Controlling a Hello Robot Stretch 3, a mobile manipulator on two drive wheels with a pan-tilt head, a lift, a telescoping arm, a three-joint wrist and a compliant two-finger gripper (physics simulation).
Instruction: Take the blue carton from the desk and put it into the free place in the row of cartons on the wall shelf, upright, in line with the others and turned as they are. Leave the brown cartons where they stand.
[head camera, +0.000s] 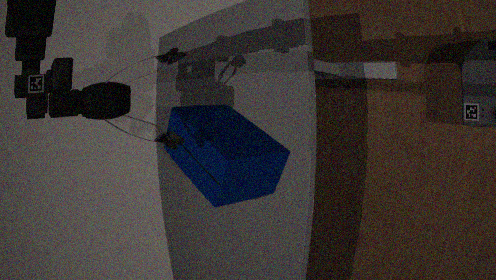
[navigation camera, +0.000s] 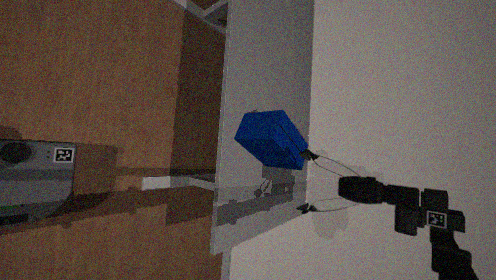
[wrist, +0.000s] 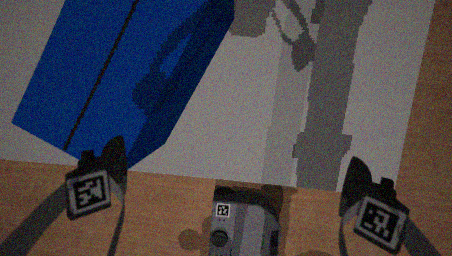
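Seen in the pictures: gripper, fingertip midpoint: (head camera: 182, 96) (navigation camera: 298, 180) (wrist: 233, 166); robot's base at its link origin: (navigation camera: 16, 151) (wrist: 222, 219).
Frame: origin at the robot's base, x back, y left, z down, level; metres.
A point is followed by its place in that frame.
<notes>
The blue carton (head camera: 250, 160) @(x -0.109, y -0.542, z -0.841 m) (navigation camera: 270, 135) @(x -0.116, y -0.545, z -0.884 m) (wrist: 100, 65) @(x -0.117, y -0.657, z -0.900 m) lies on the pale desk (head camera: 240, 235) @(x -0.368, y -0.726, z -0.720 m) (navigation camera: 270, 50) @(x -0.546, y -0.753, z -0.720 m) (wrist: 230, 125) @(x 0.014, y -0.584, z -0.720 m), turned at a slant to the desk's edges. A thin dark line runs along one face. My gripper (head camera: 170, 97) @(x 0.022, y -0.588, z -0.970 m) (navigation camera: 308, 181) (wrist: 233, 166) @(x 0.022, y -0.588, z -0.970 m) is open, its fingers wide apart with nothing between them. One fingertip overlaps a corner at the carton's end in all three views; whether it touches cannot be told. The other fingertip is off to the side of the carton. The wall shelf and the brown cartons do not show.
The robot's grey base (head camera: 477, 85) @(x 0.096, y -0.103, z -0.160 m) (navigation camera: 35, 175) @(x 0.080, y -0.056, z -0.160 m) (wrist: 245, 230) @(x 0.107, y -0.047, z -0.160 m) stands on the wooden floor (head camera: 425, 200) @(x -0.385, y -0.344, z -0.001 m) (navigation camera: 90, 75) @(x -0.393, y -0.216, z 0.000 m), beyond the desk's edge. A white bar (head camera: 380, 70) (navigation camera: 156, 183) shows beside the desk. Shadows of the arm and gripper fall across the desk. A pale wall (head camera: 75, 200) @(x -0.333, y -1.275, z -1.135 m) (navigation camera: 410, 75) @(x -0.497, y -1.279, z -1.239 m) borders the desk.
</notes>
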